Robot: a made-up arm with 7 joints.
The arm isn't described. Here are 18 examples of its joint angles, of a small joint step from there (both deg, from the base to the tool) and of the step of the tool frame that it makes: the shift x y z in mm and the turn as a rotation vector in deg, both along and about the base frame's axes.
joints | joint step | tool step
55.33 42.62 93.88 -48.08 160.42 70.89 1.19 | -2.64 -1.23 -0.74 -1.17 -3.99 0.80 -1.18 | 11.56 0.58 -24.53 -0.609 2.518 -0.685
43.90 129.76 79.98 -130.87 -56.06 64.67 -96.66 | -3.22 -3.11 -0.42 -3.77 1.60 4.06 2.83 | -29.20 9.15 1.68 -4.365 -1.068 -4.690
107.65 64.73 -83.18 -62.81 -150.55 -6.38 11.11 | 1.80 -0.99 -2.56 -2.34 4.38 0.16 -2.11 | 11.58 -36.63 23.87 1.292 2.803 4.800
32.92 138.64 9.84 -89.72 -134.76 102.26 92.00 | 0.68 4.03 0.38 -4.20 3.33 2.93 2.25 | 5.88 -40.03 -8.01 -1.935 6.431 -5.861
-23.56 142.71 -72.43 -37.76 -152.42 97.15 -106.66 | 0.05 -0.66 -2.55 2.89 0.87 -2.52 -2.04 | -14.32 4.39 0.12 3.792 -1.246 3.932
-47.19 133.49 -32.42 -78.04 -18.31 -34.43 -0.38 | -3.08 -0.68 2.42 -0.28 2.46 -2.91 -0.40 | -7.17 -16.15 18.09 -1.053 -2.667 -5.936
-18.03 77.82 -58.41 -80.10 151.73 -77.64 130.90 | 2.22 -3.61 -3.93 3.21 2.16 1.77 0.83 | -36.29 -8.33 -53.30 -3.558 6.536 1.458
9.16 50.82 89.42 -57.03 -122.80 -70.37 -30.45 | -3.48 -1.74 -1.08 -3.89 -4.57 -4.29 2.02 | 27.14 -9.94 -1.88 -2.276 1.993 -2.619
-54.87 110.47 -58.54 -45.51 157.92 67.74 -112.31 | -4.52 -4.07 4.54 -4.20 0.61 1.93 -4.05 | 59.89 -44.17 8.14 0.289 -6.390 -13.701
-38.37 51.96 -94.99 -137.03 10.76 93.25 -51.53 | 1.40 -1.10 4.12 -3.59 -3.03 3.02 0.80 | -0.90 -15.50 23.87 -4.221 -4.307 1.341
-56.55 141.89 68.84 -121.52 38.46 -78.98 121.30 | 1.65 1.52 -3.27 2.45 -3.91 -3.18 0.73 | 18.25 -7.77 27.11 0.074 -0.621 3.615
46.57 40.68 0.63 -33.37 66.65 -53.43 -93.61 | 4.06 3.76 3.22 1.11 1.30 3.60 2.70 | -32.23 39.51 55.44 1.614 1.759 4.070
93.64 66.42 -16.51 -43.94 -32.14 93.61 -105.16 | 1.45 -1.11 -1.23 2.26 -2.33 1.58 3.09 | -17.29 -16.17 21.70 -0.414 3.439 -2.478
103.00 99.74 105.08 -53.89 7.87 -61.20 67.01 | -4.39 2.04 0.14 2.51 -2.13 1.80 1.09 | 10.63 -2.22 14.71 -0.405 -3.366 1.183
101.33 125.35 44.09 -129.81 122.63 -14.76 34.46 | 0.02 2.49 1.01 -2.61 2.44 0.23 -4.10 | 1.12 -25.57 1.97 -1.546 0.406 -4.935
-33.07 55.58 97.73 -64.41 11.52 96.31 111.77 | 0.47 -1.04 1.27 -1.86 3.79 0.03 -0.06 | -8.02 -3.79 -6.77 0.832 -3.880 -0.252
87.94 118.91 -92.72 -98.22 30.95 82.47 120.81 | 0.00 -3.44 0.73 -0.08 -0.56 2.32 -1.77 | -27.17 -19.95 -13.35 -1.027 1.012 2.958
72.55 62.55 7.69 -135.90 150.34 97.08 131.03 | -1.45 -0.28 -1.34 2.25 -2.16 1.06 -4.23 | -0.06 5.34 -11.26 0.410 -3.721 0.128
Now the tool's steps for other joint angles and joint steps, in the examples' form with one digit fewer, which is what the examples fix.
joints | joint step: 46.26 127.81 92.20 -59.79 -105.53 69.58 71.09 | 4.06 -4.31 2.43 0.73 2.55 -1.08 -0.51
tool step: -12.7 53.8 -24.8 -6.17 1.21 2.59
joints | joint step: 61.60 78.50 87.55 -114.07 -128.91 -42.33 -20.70 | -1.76 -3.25 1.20 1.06 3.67 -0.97 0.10
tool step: -30.4 15.9 3.4 -5.18 -3.46 1.81
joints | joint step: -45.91 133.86 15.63 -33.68 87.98 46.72 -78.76 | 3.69 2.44 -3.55 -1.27 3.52 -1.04 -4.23
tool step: 19.5 -14.7 13.5 4.70 6.91 3.43
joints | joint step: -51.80 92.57 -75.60 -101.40 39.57 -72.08 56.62 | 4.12 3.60 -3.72 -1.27 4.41 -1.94 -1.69
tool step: -43.8 34.0 -25.4 -1.75 5.77 5.15
